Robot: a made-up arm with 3 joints.
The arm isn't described. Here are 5 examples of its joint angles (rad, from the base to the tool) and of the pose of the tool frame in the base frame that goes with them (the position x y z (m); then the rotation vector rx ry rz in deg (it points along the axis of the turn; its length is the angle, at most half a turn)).
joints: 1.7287 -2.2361 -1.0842
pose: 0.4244 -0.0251 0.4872 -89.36 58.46 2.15
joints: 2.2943 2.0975 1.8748
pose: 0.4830 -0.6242 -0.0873 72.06 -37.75 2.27
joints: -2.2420 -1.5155 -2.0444
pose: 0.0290 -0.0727 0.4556 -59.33 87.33 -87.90
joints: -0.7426 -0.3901 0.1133
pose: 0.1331 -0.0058 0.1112 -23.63 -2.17 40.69
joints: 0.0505 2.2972 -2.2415
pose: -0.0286 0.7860 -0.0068 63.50 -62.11 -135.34
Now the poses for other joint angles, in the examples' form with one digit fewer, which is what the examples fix.
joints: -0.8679 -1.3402 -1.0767
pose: -0.079 0.013 0.425 -44.1 -82.4 80.1
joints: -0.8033 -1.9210 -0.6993
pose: -0.231 0.219 0.493 -92.2 -70.3 68.4
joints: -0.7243 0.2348 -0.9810
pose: -0.006 -0.042 -0.148 31.8 -48.6 31.4
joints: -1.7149 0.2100 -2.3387
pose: 0.011 -0.062 -0.288 107.9 -85.2 34.6
